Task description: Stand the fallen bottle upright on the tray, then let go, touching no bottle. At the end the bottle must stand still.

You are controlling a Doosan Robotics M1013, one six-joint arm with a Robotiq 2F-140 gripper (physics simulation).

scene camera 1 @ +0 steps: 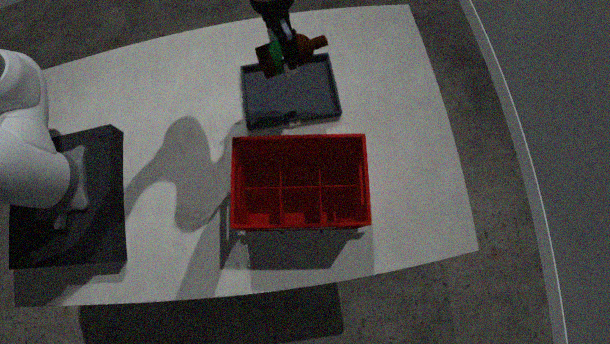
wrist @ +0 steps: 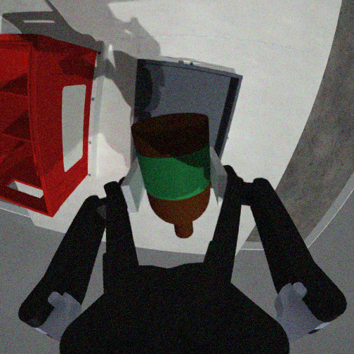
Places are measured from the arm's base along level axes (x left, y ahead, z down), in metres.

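Where they show: gripper, fingertip midpoint: (scene camera 1: 285,59); arm's base, link origin: (scene camera 1: 62,183).
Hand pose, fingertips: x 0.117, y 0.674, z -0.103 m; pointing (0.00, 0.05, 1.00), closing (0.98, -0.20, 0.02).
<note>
Things, the pixels of their top centre, and the offset from my fingertips. "spot": a spot on its surface instead. Level surfaces: height alone.
- brown bottle, top centre: (scene camera 1: 293,41) dx +0.004, dy +0.022, dz -0.057 m
- grey tray, surface spot: (scene camera 1: 295,97) spot: dx -0.017, dy +0.015, dz +0.168 m
- red crate, top centre: (scene camera 1: 299,179) dx -0.276, dy -0.030, dz -0.002 m
- pale table top, surface height: dz +0.173 m
The brown bottle (scene camera 1: 274,52) (wrist: 176,172) with a green label is held between the fingers of my gripper (scene camera 1: 289,61) (wrist: 175,162), which is shut on it around the label. The bottle lies roughly sideways in scene camera 1, its neck pointing right and its base left. In the wrist view its dark base faces up the frame and its neck points down toward the gripper body. The bottle is raised above the grey tray (scene camera 1: 295,97) (wrist: 187,90), near its back edge in scene camera 1. The fingers partly hide the bottle's middle in scene camera 1.
A red crate (scene camera 1: 300,137) (wrist: 75,185) with inner dividers stands close beside the tray, in front of it in scene camera 1. The robot's black base block (scene camera 1: 107,200) is at the left on the pale table top (scene camera 1: 410,150).
</note>
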